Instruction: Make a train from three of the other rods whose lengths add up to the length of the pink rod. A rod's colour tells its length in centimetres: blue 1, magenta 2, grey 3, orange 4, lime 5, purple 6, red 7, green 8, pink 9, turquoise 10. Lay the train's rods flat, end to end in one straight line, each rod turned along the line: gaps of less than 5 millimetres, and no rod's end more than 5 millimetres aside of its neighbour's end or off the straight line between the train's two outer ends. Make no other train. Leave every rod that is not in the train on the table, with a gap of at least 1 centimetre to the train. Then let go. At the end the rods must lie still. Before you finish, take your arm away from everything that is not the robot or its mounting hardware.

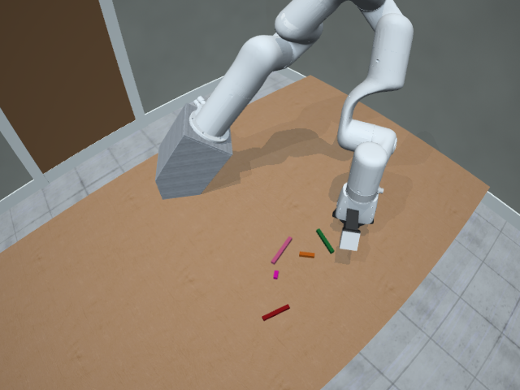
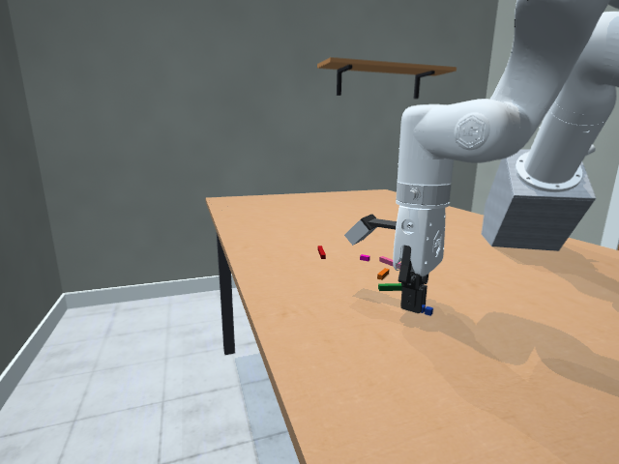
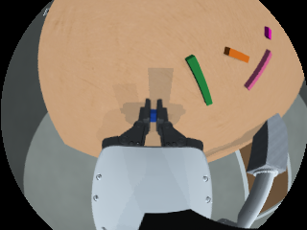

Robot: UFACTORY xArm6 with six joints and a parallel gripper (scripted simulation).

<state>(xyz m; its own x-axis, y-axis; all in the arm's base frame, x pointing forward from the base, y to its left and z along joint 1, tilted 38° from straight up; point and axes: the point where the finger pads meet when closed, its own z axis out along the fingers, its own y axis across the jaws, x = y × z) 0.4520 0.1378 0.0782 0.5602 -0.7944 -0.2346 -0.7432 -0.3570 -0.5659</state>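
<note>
My gripper is now 300 mm to the left of the red rod, 50 mm short of it and 20 mm above it. From my hand the other things lie so: pink rod 180 mm to the right, 80 mm behind, 20 mm below; then green rod 70 mm to the right, 20 mm below, 20 mm behind; then orange rod 140 mm to the right, 20 mm below, 20 mm behind.
</note>
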